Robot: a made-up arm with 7 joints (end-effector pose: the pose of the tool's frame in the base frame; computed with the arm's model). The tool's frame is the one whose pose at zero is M. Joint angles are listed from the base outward.
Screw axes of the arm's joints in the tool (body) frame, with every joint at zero. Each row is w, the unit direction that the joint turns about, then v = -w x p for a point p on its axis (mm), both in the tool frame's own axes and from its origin. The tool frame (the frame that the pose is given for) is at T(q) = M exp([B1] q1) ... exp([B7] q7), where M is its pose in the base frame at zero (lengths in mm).
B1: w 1 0 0 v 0 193.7 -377.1
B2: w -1 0 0 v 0 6.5 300.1
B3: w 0 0 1 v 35.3 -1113.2 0
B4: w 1 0 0 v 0 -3 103
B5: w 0 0 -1 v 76.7 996.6 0
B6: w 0 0 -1 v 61.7 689.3 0
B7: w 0 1 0 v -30.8 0 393.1
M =
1 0 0 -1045.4
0 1 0 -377.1
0 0 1 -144.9
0 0 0 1
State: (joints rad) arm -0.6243 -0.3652 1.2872 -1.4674 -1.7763 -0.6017 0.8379
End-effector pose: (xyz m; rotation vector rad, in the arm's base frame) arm 0.0673 0.0697 0.6473 1.9230 -0.7313 -0.9728
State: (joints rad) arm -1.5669 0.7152 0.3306 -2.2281 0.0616 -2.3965 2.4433
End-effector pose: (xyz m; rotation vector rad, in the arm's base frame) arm -0.3976 -0.1394 0.4889 -0.8093 0.2813 0.9707
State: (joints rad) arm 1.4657 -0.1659 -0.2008 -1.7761 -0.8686 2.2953 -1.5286
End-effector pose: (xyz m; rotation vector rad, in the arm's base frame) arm -0.3336 0.2442 -0.7496 -1.2420 -1.1867 -0.8904
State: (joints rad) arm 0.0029 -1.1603 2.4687 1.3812 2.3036 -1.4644 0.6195
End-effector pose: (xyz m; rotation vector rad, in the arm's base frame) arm 0.4271 -0.9067 -0.0756 -0.0371 0.9069 2.1788
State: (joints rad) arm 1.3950 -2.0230 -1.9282 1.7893 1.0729 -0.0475 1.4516
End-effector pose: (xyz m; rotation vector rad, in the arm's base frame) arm -0.4424 0.0039 -0.6864 -0.2789 -0.0604 0.4317
